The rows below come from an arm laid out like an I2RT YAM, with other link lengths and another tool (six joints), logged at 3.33 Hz.
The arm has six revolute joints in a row. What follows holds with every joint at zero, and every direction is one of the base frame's. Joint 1 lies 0.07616 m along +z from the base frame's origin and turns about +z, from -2.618 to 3.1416 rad. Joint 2 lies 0.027 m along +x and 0.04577 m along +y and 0.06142 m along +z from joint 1 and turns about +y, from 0 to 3.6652 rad. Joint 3 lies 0.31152 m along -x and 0.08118 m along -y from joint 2 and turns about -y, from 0 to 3.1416 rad. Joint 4 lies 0.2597 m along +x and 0.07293 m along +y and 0.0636 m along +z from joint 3 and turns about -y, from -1.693 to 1.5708 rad. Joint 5 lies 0.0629 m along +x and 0.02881 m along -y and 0.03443 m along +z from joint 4 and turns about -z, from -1.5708 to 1.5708 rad. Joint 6 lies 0.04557 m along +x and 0.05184 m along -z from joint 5 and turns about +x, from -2.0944 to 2.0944 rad. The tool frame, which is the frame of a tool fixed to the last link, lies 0.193 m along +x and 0.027 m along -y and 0.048 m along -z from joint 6; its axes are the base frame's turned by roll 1.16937, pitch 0.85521 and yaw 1.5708 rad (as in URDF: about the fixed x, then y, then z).
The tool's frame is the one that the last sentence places.
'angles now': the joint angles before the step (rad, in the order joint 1, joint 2, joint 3, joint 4, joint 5, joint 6). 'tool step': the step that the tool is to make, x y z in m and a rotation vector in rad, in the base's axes. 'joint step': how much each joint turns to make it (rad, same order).
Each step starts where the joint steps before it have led.
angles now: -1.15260 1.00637 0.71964 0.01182 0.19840 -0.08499
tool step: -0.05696 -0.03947 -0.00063 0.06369 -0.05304 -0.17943
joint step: -0.18808 0.13822 0.12314 -0.04039 -0.02917 0.06582
